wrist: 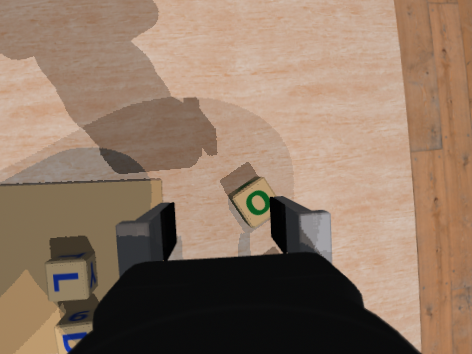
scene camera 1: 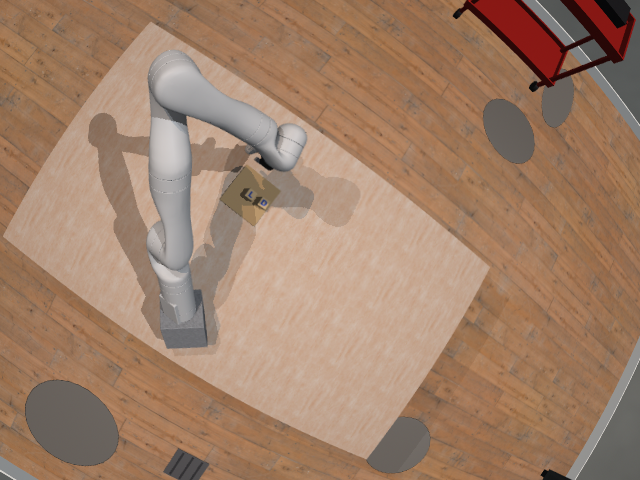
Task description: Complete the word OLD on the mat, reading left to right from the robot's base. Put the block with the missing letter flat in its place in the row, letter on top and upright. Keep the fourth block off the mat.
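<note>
My gripper [scene camera 1: 256, 161] [wrist: 223, 219] is open and empty above the table, beyond the mat's edge. A block with a green O on top [wrist: 256, 202] lies off the mat [scene camera 1: 248, 212] [wrist: 30, 210]. In the wrist view it is turned at an angle to the fingers and shows beside the right fingertip, lower than it; it is hidden in the scene view. The L block [scene camera 1: 250, 194] [wrist: 65, 287] and the D block [scene camera 1: 263, 203] [wrist: 75, 336] stand in a row on the mat, blue letters up. My gripper body partly covers the D block in the wrist view. The fourth block does not show.
The table [scene camera 1: 336, 310] [wrist: 325, 65] carries the arm's grey base [scene camera 1: 185, 336]. The table's edge runs down the right of the wrist view, with wooden floor [wrist: 445, 200] beyond. A red cart [scene camera 1: 516, 40] stands on the floor, away from the table.
</note>
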